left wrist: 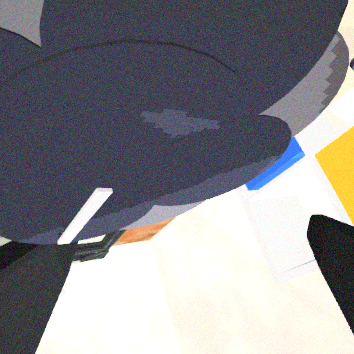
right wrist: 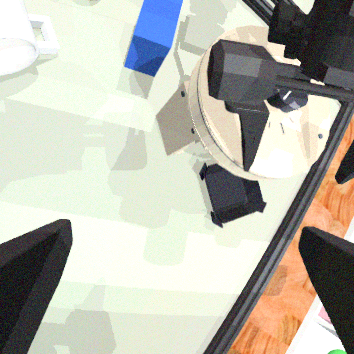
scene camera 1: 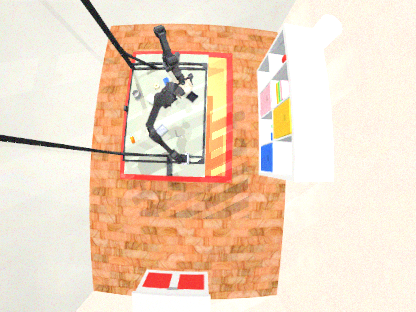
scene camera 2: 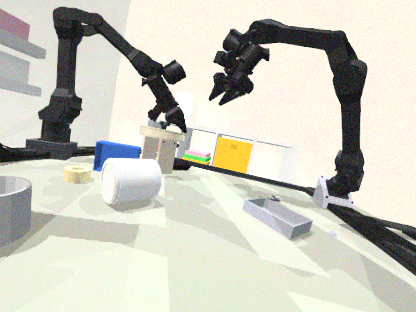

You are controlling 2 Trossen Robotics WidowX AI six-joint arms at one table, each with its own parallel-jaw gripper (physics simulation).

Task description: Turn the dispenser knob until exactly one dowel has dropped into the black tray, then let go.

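Places are measured from the left arm's base along level axes (x back, y left, z down), in centimetres.
Where they show: left gripper, fingertip midpoint: [left wrist: 193, 226] [right wrist: 292, 174] [scene camera 1: 188, 89] [scene camera 2: 184, 129]; right gripper, fingertip midpoint: [right wrist: 188, 234] [scene camera 2: 213, 102]; left arm's base, origin of the base link: [scene camera 2: 54, 140]; right arm's base, origin of the base link: [scene camera 1: 184, 158] [scene camera 2: 336, 189].
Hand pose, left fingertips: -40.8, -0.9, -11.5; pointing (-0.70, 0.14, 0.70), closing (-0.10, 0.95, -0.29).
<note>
Things, the pixels of their top centre, and the offset from my left fingertips, as dx, dy, dz. "spot": a spot on its surface instead.
- cream dispenser, middle of its top: [right wrist: 274, 97] [scene camera 2: 163, 129] [scene camera 1: 183, 84] +8.0, -0.7, +1.5
- dark lobed knob with a white mark, middle of its top: [left wrist: 123, 169] [right wrist: 293, 86] +8.0, -0.7, -1.3
- small black tray, middle of its top: [right wrist: 234, 188] [scene camera 2: 178, 162] [scene camera 1: 192, 96] -0.5, +2.0, +13.8
- blue bin, middle of its top: [right wrist: 162, 3] [scene camera 2: 120, 144] +20.9, -11.0, +8.2
- white mug, surface spot: [right wrist: 15, 40] spot: +17.1, -28.4, +15.3
- cream ring, middle of its top: [scene camera 2: 78, 168] +28.1, -20.4, +13.7
- grey open box, middle of its top: [scene camera 2: 276, 209] [scene camera 1: 160, 131] -12.4, -39.5, +13.7
The cream dispenser [scene camera 2: 160, 150] [right wrist: 306, 145] stands on the table, a dark lobed knob with a white mark [left wrist: 150, 150] [right wrist: 289, 101] on its round top. My left gripper [scene camera 2: 169, 123] [left wrist: 193, 226] is open at the top of the dispenser. In the left wrist view the knob looms large, close to the fingers; I cannot tell whether a finger touches it. The small black tray [scene camera 1: 192, 96] [right wrist: 227, 192] sits at the dispenser's foot; no dowel shows in it. My right gripper [scene camera 2: 216, 101] [right wrist: 188, 234] is open and empty, high above the table and apart from the dispenser.
A blue bin [scene camera 2: 119, 156] [right wrist: 157, 30] stands beside the dispenser. A white mug [scene camera 2: 131, 181] [right wrist: 15, 40] lies on its side near a cream ring [scene camera 2: 77, 174]. A grey open box [scene camera 2: 277, 217] lies at the right in scene camera 2. A black frame rail [right wrist: 270, 260] runs along the table edge.
</note>
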